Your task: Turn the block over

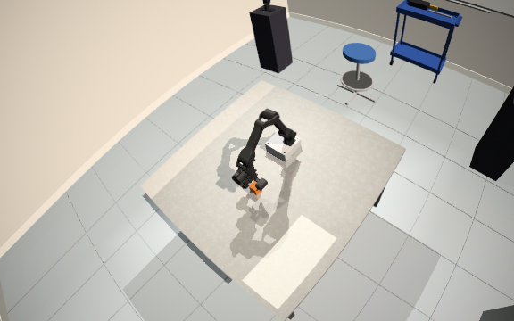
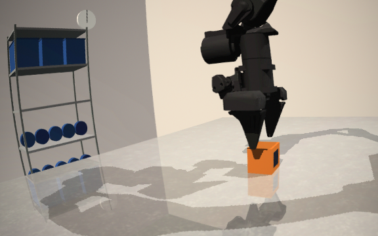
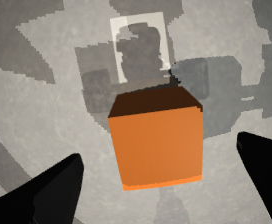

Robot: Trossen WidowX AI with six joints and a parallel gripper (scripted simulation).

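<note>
My gripper tip is 3 cm above the orange block and 2 cm past it.
</note>
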